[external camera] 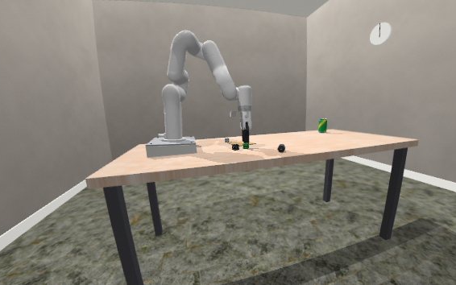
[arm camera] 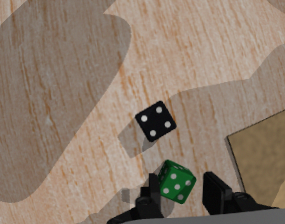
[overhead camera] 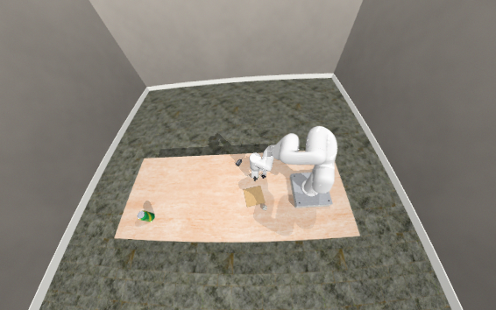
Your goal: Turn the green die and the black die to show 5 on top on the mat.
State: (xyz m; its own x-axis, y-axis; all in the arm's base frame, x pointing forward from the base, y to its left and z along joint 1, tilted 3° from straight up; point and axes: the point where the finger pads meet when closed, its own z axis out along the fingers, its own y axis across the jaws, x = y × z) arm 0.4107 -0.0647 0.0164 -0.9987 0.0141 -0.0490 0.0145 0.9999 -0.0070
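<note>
My hand is 40 mm above the green die. Also, from my hand: dark tool (160 mm ahead, 130 mm to the right, 40 mm below); tan mat (150 mm to the left, 50 mm below); black die (60 mm behind, 40 mm below, 20 mm to the right).
</note>
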